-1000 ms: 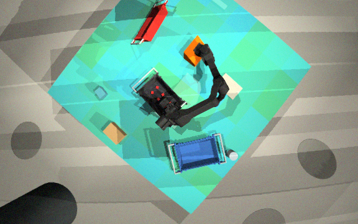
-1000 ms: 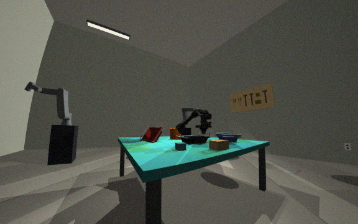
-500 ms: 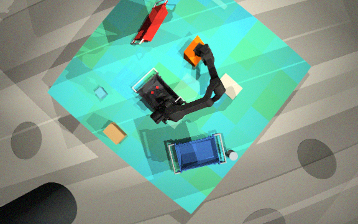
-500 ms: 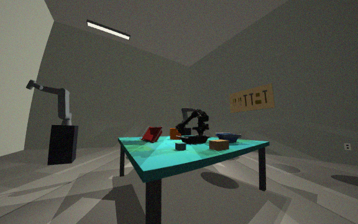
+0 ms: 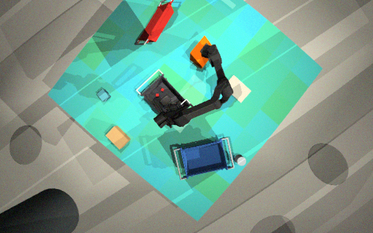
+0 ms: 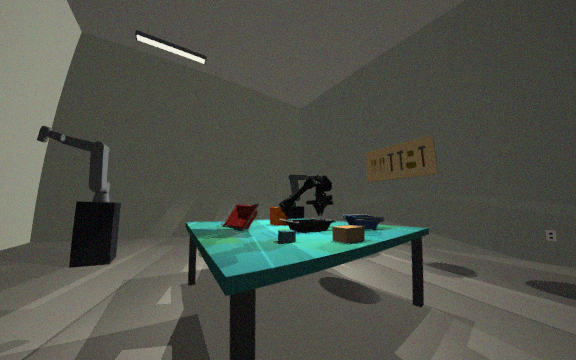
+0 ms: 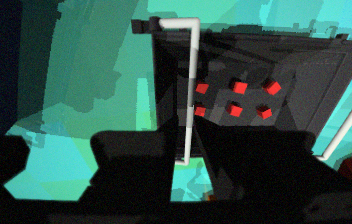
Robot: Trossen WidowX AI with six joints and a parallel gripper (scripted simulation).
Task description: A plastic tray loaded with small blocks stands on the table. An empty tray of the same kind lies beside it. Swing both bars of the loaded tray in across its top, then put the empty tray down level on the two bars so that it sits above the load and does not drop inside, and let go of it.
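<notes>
My gripper tip is 34 cm past the red tray, 43 cm to the left of it and 1 cm above it. Round my gripper tip: cream flat piece 34 cm behind, 22 cm to the left, 9 cm below; tan box 35 cm ahead, 19 cm to the right, 6 cm below; blue cube 20 cm ahead, 42 cm to the right, 7 cm below.
</notes>
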